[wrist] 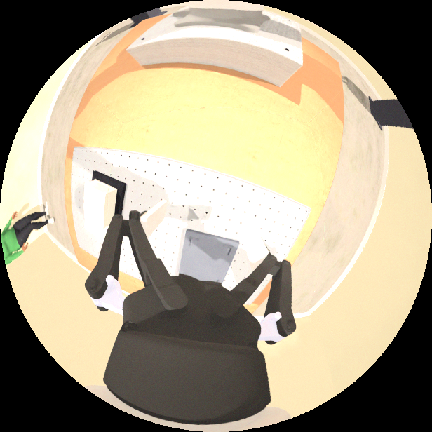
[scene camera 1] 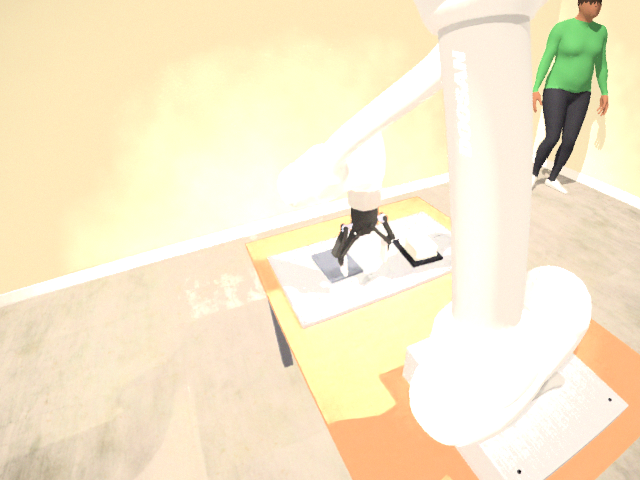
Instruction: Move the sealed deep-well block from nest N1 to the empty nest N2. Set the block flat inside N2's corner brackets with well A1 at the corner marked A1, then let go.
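Places are measured from the arm's base along level axes (x up, y right, z ahead), in metres.
Pixels of known places: gripper, fingertip midpoint: (scene camera 1: 364, 266).
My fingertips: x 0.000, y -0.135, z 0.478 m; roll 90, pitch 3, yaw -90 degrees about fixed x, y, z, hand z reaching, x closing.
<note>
For each thing: its top centre in the pictures, then the offset to it from my fingertips. "*": a spot on its surface instead. Level surfaces: height alone.
- white block, top centre: (scene camera 1: 418, 238) dx -0.027, dy +0.259, dz +0.087 m
- black nest, surface spot: (scene camera 1: 428, 260) * dx -0.068, dy +0.254, dz +0.010 m
- grey-blue nest, top centre: (scene camera 1: 336, 261) dx -0.066, dy -0.037, dz +0.139 m
- white perforated board, surface height: dx -0.080 m
- yellow-orange table, surface height: dx -0.093 m
The white block (scene camera 1: 421, 246) (wrist: 102, 200) sits in the black nest (scene camera 1: 428, 260) (wrist: 121, 192), at the right in the scene view and the left in the wrist view. A grey-blue nest (scene camera 1: 325, 264) (wrist: 207, 256) with small corner brackets holds no block. Nest labels, the A1 mark and the block's wells cannot be made out. My gripper (scene camera 1: 364, 259) (wrist: 206, 221) is open wide and empty. It hangs above the board, near the grey-blue nest and apart from the block. In the wrist view the gripper body hides the near end of the grey-blue nest.
Both nests stand on a white perforated board (scene camera 1: 310, 307) (wrist: 250, 200) on the yellow-orange table (scene camera 1: 361, 330) (wrist: 210, 115). The arm's pale base block (wrist: 215, 57) stands at the table's other end. A person in green (scene camera 1: 576, 56) (wrist: 10, 245) stands beyond the table.
</note>
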